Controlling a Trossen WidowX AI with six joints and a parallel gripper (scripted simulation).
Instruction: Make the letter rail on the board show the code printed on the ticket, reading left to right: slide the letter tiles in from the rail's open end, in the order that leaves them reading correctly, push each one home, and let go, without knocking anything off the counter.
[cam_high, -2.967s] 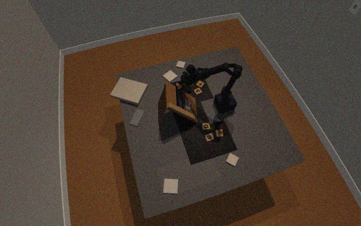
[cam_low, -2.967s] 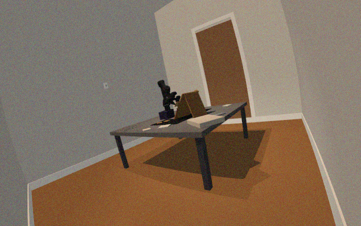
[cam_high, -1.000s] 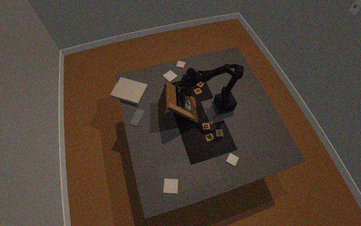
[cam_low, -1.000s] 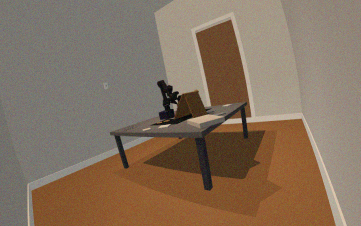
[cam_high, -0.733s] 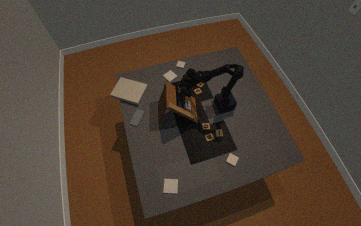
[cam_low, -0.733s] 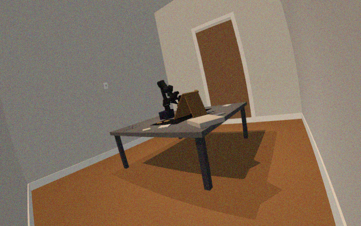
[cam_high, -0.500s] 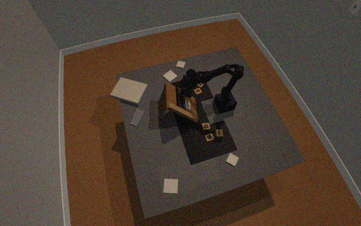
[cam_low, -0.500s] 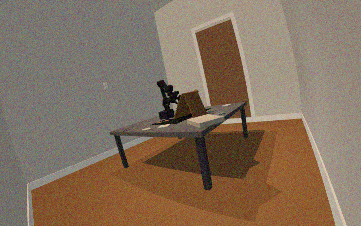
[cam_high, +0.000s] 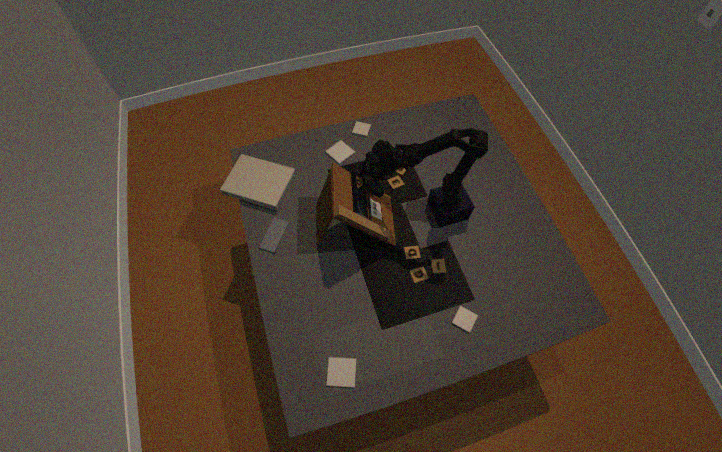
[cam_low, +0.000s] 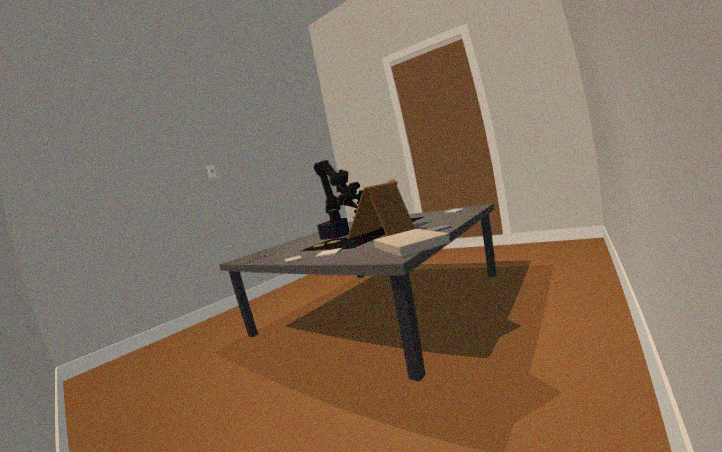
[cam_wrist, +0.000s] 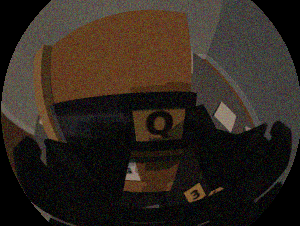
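Right now the white ticket is 40 mm behind my gripper tip, 90 mm to the left of it and 80 mm below it. The rest, counted from my gripper tip: black mat 140 mm behind, 160 mm to the left, 170 mm below; then grey slab 380 mm ahead, 20 mm to the left, 170 mm below; then letter tile 250 mm behind, 120 mm to the right, 170 mm below.
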